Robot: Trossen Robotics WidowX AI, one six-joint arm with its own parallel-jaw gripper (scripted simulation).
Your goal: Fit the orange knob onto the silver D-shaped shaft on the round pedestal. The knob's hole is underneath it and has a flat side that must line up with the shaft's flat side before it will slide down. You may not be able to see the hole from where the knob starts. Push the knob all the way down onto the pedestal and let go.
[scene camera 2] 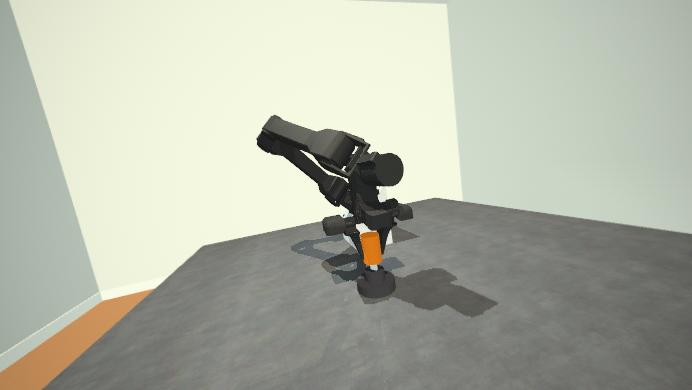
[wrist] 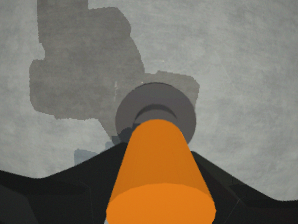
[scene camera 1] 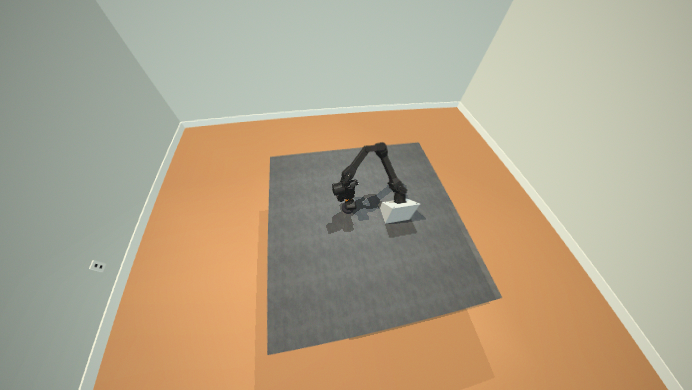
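An orange knob is held by the gripper [scene camera 2: 372,256], which the wrist view also shows, with the gripper at [wrist: 157,153]. A round dark pedestal [scene camera 2: 375,282] stands in the scene as well, and the wrist view includes the pedestal [wrist: 151,101] too.
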